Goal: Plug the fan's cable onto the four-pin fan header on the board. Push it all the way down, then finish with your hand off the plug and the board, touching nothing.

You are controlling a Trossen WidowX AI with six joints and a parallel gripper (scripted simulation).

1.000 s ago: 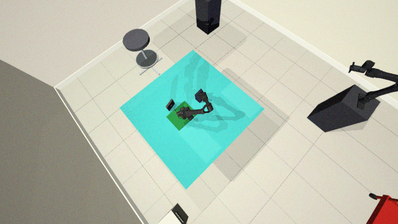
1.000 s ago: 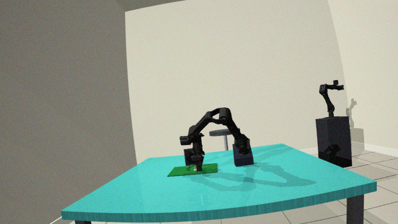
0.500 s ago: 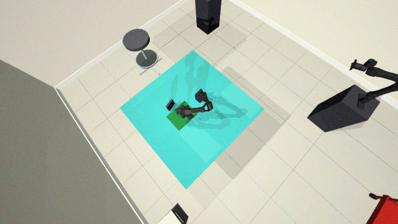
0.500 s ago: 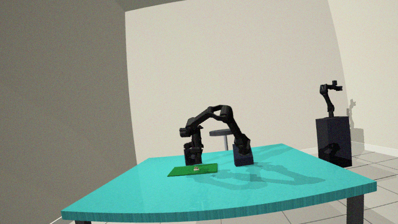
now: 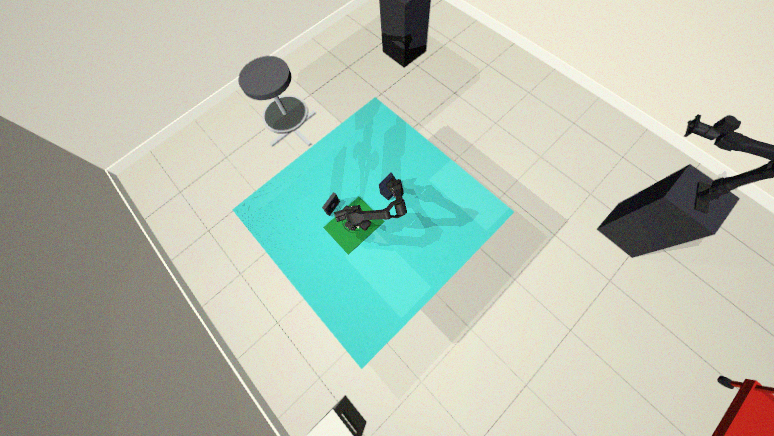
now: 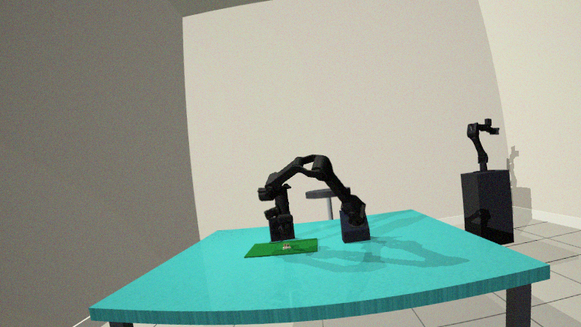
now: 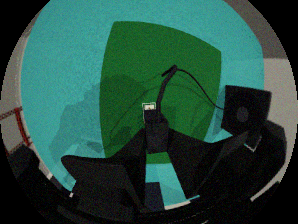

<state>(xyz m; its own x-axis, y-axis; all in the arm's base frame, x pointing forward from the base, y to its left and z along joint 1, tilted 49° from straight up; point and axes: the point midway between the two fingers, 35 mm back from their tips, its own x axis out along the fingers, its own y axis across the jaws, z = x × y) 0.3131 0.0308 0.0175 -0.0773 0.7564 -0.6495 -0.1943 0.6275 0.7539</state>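
Now: gripper tip 10 mm short of the dark plug and 10 mm below it. Round my gripper tip: green board (20 mm ahead, 30 mm to the right, 80 mm below); black fan (40 mm ahead, 200 mm to the right); pale four-pin header (60 mm below).
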